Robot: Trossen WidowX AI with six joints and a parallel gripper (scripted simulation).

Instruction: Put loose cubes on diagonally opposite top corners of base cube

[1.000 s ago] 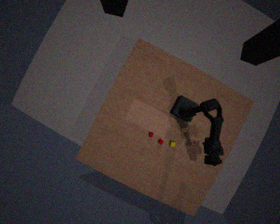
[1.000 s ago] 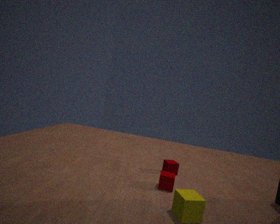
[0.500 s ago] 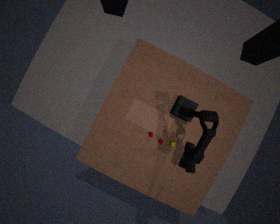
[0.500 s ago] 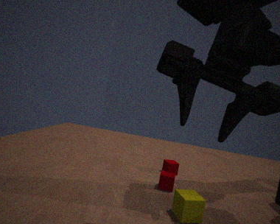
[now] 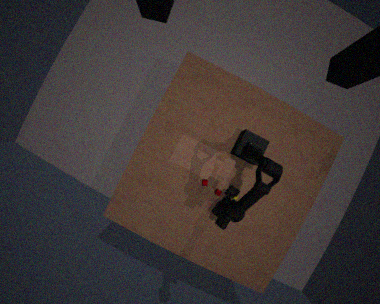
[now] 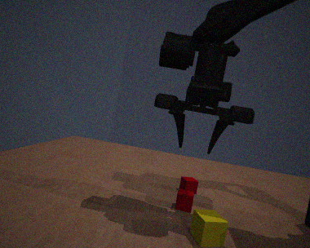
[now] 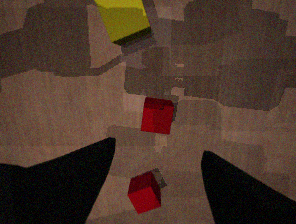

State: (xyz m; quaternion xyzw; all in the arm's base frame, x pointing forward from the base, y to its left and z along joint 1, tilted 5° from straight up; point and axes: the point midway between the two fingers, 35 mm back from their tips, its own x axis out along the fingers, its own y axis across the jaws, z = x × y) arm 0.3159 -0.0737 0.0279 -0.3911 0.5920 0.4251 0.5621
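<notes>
Right now the yellow base cube is 100 mm to the left of my gripper tip, 100 mm below it and 10 mm behind it.
</notes>
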